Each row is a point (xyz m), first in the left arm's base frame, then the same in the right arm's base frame.
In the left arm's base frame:
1: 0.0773 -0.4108 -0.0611
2: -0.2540 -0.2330 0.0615
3: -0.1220 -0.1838 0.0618
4: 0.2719 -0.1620 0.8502
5: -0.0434 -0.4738 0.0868
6: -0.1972 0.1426 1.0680
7: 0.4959 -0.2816 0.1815
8: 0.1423 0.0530 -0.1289
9: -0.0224 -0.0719 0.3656
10: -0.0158 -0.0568 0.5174
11: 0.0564 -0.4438 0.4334
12: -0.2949 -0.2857 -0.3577
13: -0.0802 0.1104 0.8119
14: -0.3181 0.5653 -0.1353
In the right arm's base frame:
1: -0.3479 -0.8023 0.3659
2: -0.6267 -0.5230 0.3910
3: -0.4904 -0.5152 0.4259
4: -0.3196 -0.5297 1.2906
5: -0.5151 -0.8113 0.4770
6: -0.7089 -0.0795 1.3677
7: 0.0155 -0.7783 0.7096
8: -0.1266 -0.3879 0.3086
9: -0.4401 -0.4071 0.7429
10: -0.4673 -0.3791 0.8905
11: -0.5009 -0.7766 0.8370
12: -0.5759 -0.6041 -0.0225
13: -0.5477 -0.1710 1.1533
14: -0.3871 0.2340 0.1679

